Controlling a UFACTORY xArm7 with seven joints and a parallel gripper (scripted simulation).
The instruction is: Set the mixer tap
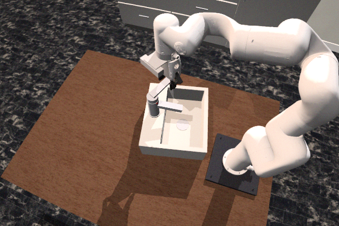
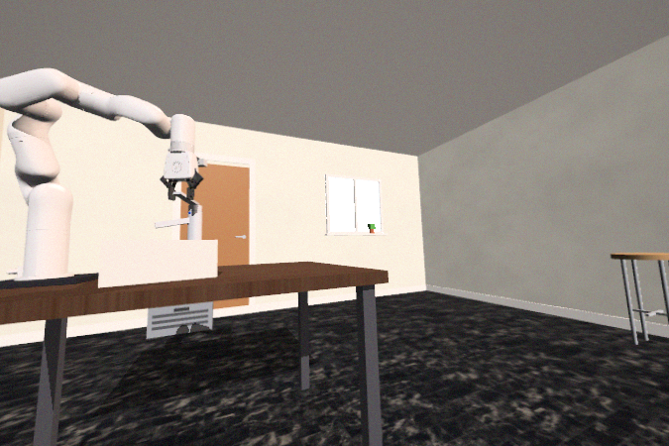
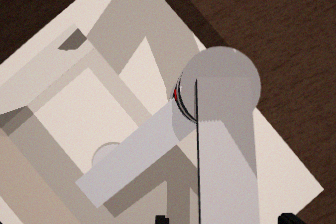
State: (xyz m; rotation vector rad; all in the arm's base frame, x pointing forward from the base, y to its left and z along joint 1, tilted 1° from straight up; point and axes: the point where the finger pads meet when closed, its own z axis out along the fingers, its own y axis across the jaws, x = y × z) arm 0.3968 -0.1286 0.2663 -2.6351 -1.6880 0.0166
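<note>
The lever is 1 cm ahead of my hand, 3 cm to the left of it and 1 cm below it. Round my hand: white sink (8 cm behind, 5 cm to the left, 25 cm below); mixer tap (2 cm ahead, 5 cm to the left, 6 cm below).
</note>
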